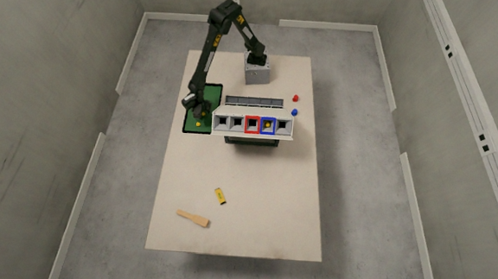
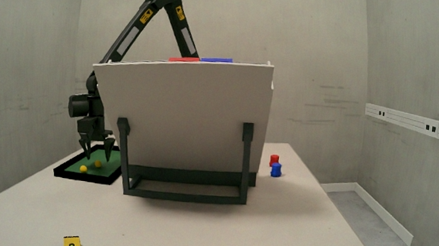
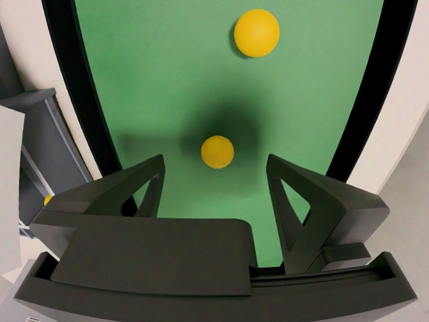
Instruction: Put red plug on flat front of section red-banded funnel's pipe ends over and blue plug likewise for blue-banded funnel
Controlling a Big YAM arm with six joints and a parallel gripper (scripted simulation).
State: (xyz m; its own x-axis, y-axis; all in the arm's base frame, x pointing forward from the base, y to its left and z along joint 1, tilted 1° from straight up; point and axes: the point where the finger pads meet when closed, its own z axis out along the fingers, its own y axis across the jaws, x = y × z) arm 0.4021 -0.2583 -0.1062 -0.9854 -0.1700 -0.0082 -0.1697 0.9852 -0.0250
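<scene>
Now: hand 50 mm past the green marble tray, 30 mm above it and 20 mm to the left of it. Also, from my hand: blue band (430 mm to the left, 280 mm above, 150 mm ahead); cover (330 mm to the left, 170 mm above, 10 mm ahead); red band (350 mm to the left, 280 mm above, 160 mm ahead).
</scene>
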